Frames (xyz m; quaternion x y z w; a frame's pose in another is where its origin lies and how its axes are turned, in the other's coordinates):
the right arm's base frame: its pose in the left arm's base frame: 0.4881 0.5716 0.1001 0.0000 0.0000 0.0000 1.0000
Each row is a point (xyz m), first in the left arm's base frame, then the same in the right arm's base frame.
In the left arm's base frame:
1: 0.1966 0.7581 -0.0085
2: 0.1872 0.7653 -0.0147
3: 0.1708 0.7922 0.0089
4: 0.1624 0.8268 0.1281
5: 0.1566 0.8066 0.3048
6: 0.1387 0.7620 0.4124
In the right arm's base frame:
1: -0.2915 0.1865 -0.1086
2: -0.3009 0.1937 -0.1148
3: -0.3173 0.2206 -0.0912
4: -0.3257 0.2552 0.0280
5: -0.3315 0.2350 0.2047
6: -0.3494 0.1904 0.3123

